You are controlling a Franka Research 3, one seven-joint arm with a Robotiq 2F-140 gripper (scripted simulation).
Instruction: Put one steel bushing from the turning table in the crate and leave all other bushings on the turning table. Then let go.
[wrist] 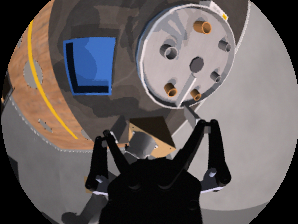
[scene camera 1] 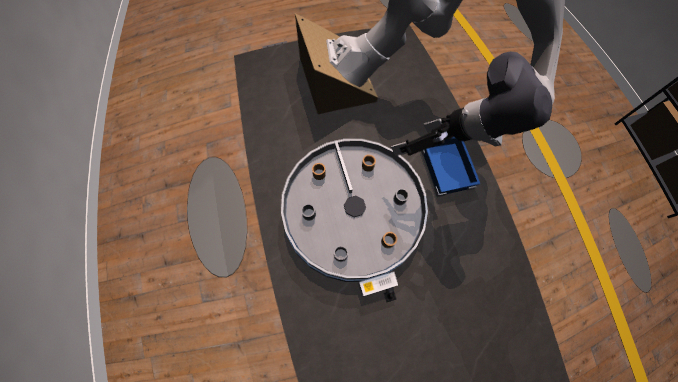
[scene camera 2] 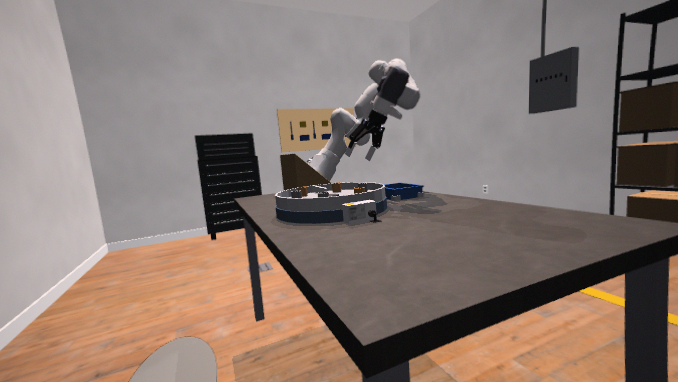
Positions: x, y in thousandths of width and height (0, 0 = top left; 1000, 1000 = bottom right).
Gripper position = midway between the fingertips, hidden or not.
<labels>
my gripper: wrist 515, 516; scene camera 1 607, 363; scene camera 2 527, 412
</labels>
